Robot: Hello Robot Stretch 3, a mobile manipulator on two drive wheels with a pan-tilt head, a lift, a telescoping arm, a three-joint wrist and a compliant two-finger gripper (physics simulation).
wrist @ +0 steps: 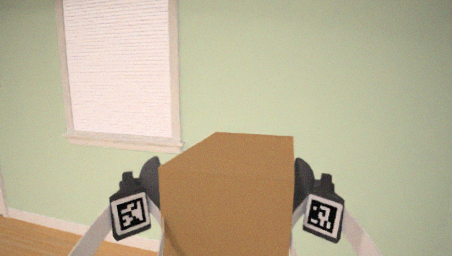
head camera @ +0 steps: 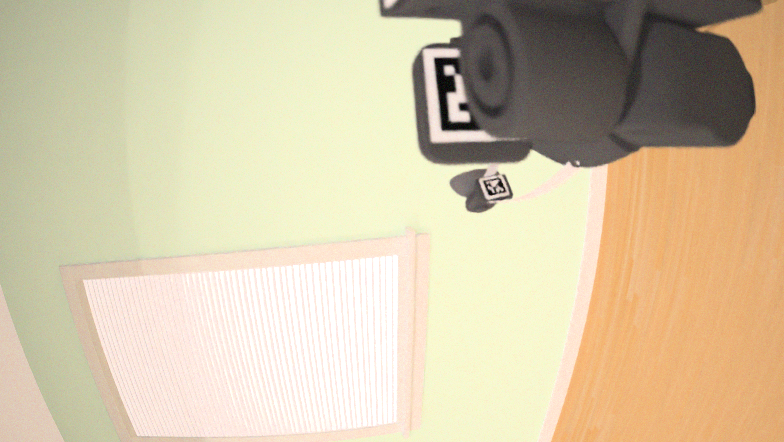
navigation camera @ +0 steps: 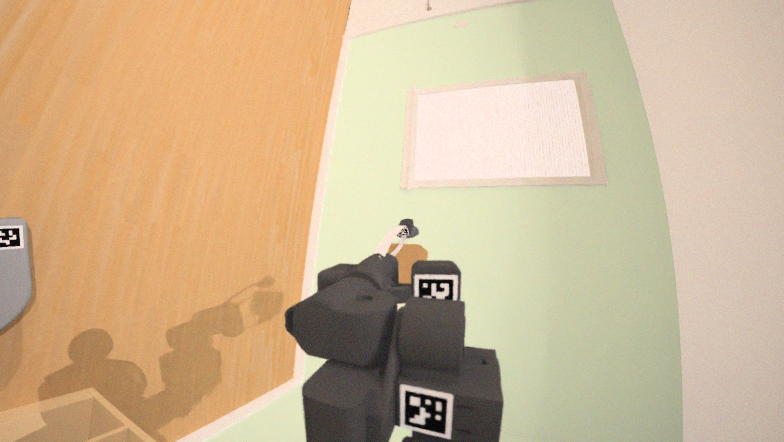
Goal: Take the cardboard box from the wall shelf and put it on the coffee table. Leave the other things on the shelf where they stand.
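Places are measured from the robot's base along level axes (x ahead, y left, z up), in centimetres.
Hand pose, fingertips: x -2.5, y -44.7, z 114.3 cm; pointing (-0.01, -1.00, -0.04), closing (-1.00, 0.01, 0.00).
After its pixels a point has its place.
The brown cardboard box (navigation camera: 409,262) @(x -2.0, y -37.4, z 116.1 cm) (wrist: 227,215) @(x -2.5, y -37.2, z 115.7 cm) is held upright between the two fingertips in the wrist view, with a finger pad against each side. In the navigation view part of it shows past the wrist. In the head view the wrist hides it. My gripper (head camera: 480,190) (navigation camera: 407,227) (wrist: 226,176) @(x -2.5, y -44.7, z 114.3 cm) is shut on the box and holds it in the air, away from any surface. The wall shelf and the coffee table do not show in these views.
A window (head camera: 263,351) @(x 60.2, y -180.8, z 133.4 cm) (navigation camera: 502,131) @(x 63.6, y -181.7, z 148.3 cm) (wrist: 119,70) @(x 62.7, y -181.4, z 126.2 cm) is in the green wall. Wooden floor (head camera: 686,285) @(x 44.0, y -115.7, z 0.0 cm) (navigation camera: 192,137) @(x 42.7, y -70.9, z 0.1 cm) (wrist: 30,240) @(x 145.8, y -182.7, z 0.1 cm) runs along its base. A light wooden cabinet (navigation camera: 90,391) @(x -57.2, y -28.0, z 3.2 cm) stands at the lower left of the navigation view, near part of my grey base (navigation camera: 12,280) @(x -11.5, y -13.6, z 16.0 cm).
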